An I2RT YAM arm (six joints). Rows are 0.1 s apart.
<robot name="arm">
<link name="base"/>
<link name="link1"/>
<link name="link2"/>
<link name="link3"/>
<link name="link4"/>
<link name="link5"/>
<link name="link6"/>
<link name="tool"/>
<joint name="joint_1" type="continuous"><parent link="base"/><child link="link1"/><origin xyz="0 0 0.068"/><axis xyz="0 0 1"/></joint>
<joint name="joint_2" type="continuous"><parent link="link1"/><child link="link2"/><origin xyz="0.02 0.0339 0.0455"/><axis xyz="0 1 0"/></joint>
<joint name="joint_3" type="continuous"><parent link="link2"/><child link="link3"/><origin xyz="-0.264 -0.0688 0"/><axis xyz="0 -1 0"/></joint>
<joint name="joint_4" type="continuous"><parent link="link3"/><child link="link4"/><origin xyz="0.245 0.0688 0.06"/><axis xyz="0 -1 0"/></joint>
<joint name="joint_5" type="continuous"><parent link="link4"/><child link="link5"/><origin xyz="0.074 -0.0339 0.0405"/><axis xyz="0 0 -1"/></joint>
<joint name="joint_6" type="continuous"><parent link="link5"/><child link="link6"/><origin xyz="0.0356 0 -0.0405"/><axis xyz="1 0 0"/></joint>
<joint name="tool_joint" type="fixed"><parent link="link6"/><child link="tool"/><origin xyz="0 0 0" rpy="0 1.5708 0"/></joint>
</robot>
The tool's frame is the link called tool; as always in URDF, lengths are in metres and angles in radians. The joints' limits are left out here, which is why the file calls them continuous.
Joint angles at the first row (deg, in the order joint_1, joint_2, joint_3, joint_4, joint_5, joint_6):
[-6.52, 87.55, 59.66, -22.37, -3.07, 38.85]
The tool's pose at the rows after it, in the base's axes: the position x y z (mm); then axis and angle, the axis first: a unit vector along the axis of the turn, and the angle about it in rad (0 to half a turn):
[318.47 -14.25 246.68 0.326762 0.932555 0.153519 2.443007]
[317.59 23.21 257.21 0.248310 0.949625 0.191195 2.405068]
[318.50 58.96 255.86 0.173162 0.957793 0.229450 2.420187]
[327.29 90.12 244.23 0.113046 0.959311 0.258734 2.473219]
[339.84 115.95 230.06 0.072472 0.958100 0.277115 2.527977]
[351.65 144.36 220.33 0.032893 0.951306 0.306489 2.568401]
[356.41 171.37 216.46 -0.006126 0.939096 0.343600 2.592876]
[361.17 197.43 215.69 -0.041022 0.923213 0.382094 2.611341]
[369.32 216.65 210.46 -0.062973 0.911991 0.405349 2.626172]
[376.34 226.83 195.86 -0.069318 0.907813 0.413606 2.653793]
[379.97 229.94 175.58 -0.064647 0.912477 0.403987 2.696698]
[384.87 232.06 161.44 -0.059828 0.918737 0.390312 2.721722]
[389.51 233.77 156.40 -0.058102 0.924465 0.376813 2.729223]
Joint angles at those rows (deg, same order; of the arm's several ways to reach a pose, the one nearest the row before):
[-3.07, 84.86, 59.61, -21.34, -4.56, 37.36]
[3.51, 83.46, 59.64, -19.09, -6.02, 35.44]
[9.54, 84.51, 59.85, -17.12, -8.64, 33.91]
[14.17, 88.77, 61.43, -15.46, -11.73, 32.75]
[17.45, 94.19, 64.12, -14.28, -14.13, 32.07]
[20.73, 99.35, 67.53, -12.49, -17.21, 31.99]
[23.86, 102.65, 69.95, -10.00, -20.69, 32.25]
[26.63, 105.82, 72.88, -7.42, -24.19, 32.86]
[28.27, 109.51, 75.99, -5.43, -26.48, 33.19]
[28.91, 113.06, 77.52, -3.88, -27.90, 33.56]
[29.02, 116.07, 77.89, -3.99, -28.12, 33.58]
[28.99, 118.67, 79.13, -4.95, -27.49, 33.26]
[28.97, 120.25, 80.88, -6.63, -26.44, 32.62]

